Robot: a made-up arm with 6 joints. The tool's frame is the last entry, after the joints. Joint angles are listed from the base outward.
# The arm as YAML. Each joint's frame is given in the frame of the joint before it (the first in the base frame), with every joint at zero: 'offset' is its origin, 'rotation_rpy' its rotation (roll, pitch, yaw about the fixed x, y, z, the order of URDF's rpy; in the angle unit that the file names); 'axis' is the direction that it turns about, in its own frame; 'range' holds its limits. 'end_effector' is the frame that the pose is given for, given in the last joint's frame.
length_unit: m
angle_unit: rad
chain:
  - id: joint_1
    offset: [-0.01, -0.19, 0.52]
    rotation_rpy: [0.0, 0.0, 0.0]
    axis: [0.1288, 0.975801, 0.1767]
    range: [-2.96, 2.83]
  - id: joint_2
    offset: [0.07, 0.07, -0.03]
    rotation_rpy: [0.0, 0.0, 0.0]
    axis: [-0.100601, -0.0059, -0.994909]
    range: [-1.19, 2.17]
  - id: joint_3
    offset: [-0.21, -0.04, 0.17]
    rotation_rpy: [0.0, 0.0, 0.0]
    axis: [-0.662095, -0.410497, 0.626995]
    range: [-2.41, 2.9]
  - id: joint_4
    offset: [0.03, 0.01, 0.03]
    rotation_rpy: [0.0, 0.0, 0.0]
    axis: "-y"
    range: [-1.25, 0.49]
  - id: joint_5
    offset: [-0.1, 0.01, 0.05]
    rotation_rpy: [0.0, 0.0, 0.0]
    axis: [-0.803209, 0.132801, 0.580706]
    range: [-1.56, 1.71]
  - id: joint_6
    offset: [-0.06, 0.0, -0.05]
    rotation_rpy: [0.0, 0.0, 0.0]
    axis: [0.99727, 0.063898, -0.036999]
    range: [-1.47, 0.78]
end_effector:
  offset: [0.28, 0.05, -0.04]
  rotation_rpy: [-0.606, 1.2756, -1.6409]
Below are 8 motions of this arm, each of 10 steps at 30 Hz.
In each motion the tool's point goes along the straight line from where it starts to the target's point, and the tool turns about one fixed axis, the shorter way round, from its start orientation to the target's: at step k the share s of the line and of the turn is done. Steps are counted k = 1, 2, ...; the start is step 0. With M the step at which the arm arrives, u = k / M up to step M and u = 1 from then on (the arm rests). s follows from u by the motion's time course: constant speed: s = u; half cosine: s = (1 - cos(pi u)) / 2; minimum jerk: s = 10 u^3 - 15 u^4 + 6 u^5.
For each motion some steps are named. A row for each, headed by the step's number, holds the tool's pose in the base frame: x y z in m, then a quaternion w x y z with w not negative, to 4 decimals.
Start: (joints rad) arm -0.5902 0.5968 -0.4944 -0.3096 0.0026 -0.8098
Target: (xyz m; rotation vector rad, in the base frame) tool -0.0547 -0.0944 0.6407 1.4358 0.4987 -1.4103
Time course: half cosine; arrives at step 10
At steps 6, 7, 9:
6: -0.0497 -0.0881 0.6141 0.4906 0.5289 0.2798 -0.6335
7: -0.0517 -0.0907 0.6248 0.4988 0.5568 0.2508 -0.6150
9: -0.0543 -0.0940 0.6388 0.5079 0.5915 0.2123 -0.5891

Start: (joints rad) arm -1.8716 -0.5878 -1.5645 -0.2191 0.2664 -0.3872
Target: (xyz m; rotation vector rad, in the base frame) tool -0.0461 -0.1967 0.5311 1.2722 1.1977 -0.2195
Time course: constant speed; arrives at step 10
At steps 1, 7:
1: -0.0471 -0.1799 0.5133 0.8005 0.4496 0.3186 -0.2354
7: -0.0464 -0.1911 0.5252 0.6994 0.5270 0.4607 -0.1443

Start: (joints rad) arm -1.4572 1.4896 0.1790 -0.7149 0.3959 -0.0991
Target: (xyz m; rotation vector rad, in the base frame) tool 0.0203 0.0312 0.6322 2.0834 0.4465 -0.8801
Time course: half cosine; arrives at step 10
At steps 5, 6, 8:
5: 0.0329 0.0319 0.6299 0.3879 0.7979 0.2310 -0.3995
6: 0.0290 0.0317 0.6306 0.3938 0.8071 0.2144 -0.3841
8: 0.0227 0.0313 0.6318 0.4028 0.8209 0.1874 -0.3587

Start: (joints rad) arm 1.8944 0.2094 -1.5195 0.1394 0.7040 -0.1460
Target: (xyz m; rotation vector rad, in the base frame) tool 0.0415 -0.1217 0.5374 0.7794 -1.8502 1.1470
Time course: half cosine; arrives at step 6
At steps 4, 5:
4: 0.0411 -0.1230 0.5382 0.3982 0.2957 -0.7311 0.4685
5: 0.0414 -0.1220 0.5376 0.4017 0.3051 -0.7321 0.4579

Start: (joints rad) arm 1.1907 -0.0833 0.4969 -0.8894 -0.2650 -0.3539
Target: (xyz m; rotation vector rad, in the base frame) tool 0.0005 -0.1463 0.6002 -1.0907 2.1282 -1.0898
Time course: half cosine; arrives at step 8
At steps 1, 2, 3, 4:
1: 0.0135 -0.1451 0.5989 0.2073 -0.4517 0.8019 -0.3315
2: 0.0121 -0.1453 0.5991 0.2127 -0.4463 0.8002 -0.3395
3: 0.0099 -0.1455 0.5993 0.2207 -0.4380 0.7975 -0.3515
4: 0.0073 -0.1457 0.5995 0.2300 -0.4281 0.7939 -0.3654

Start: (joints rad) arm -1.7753 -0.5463 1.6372 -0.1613 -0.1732 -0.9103
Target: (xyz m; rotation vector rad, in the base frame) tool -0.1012 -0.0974 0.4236 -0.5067 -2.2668 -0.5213
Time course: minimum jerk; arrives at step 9
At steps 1, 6, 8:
1: -0.0674 -0.0915 0.4296 0.2933 -0.2064 -0.8746 -0.3263
6: -0.0940 -0.0961 0.4249 0.3555 -0.1998 -0.8837 -0.2299
8: -0.1008 -0.0973 0.4237 0.3705 -0.1978 -0.8841 -0.2048

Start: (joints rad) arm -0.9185 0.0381 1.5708 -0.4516 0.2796 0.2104
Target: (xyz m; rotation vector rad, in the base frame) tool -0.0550 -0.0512 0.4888 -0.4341 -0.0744 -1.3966
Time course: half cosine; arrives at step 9
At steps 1, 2, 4, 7, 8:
1: -0.0560 -0.0644 0.4799 0.7609 -0.1844 -0.1495 -0.6040
2: -0.0559 -0.0632 0.4807 0.7598 -0.1857 -0.1392 -0.6073
4: -0.0556 -0.0592 0.4834 0.7554 -0.1902 -0.1040 -0.6183
7: -0.0551 -0.0528 0.4877 0.7464 -0.1967 -0.0480 -0.6340
8: -0.0550 -0.0516 0.4885 0.7444 -0.1978 -0.0376 -0.6367

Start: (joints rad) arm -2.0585 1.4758 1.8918 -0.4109 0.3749 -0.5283
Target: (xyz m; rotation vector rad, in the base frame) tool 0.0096 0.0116 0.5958 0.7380 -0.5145 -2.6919
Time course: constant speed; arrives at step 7
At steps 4, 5, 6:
4: 0.0027 0.0122 0.6033 0.1216 0.2360 -0.1669 -0.9495
5: 0.0050 0.0120 0.6008 0.1315 0.2431 -0.1710 -0.9457
6: 0.0073 0.0118 0.5983 0.1413 0.2501 -0.1751 -0.9417

